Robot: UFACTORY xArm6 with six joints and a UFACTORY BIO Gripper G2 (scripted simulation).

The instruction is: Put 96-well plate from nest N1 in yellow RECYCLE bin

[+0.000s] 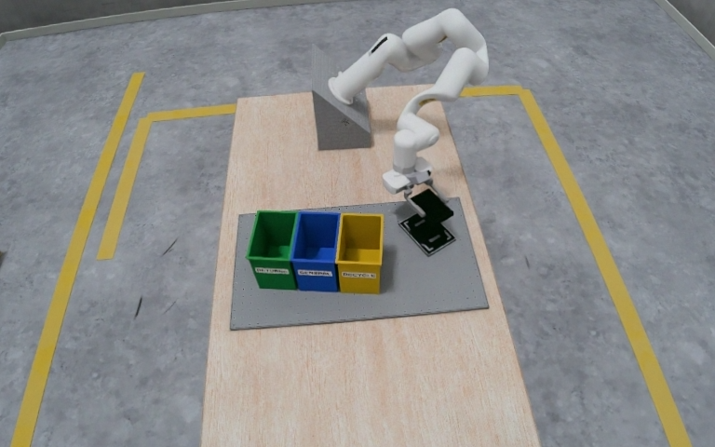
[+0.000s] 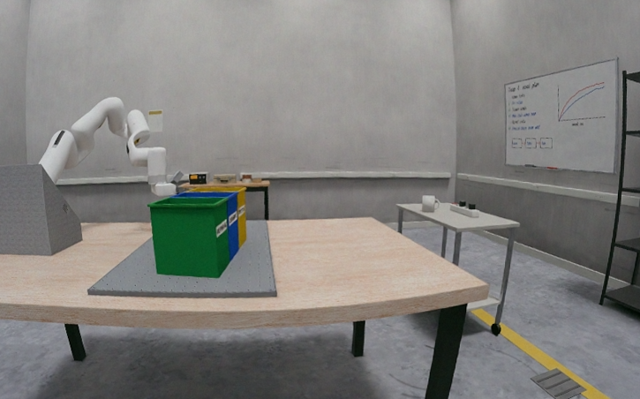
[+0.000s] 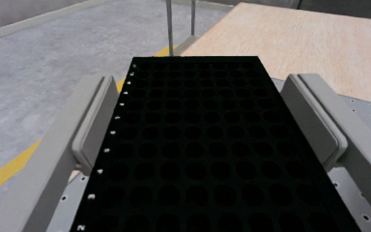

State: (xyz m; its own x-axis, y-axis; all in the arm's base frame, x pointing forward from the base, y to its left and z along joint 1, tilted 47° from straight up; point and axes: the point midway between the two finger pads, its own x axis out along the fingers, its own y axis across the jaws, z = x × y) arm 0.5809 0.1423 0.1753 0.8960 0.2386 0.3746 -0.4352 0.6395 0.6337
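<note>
My hand is 120 mm short of the yellow recycle bin, 240 mm to the left of it and 60 mm above it. Round my hand: blue bin: 90 mm ahead, 370 mm to the right, 60 mm below; then black 96-well plate: 10 mm below; then black plate nest N1: 140 mm below.
</note>
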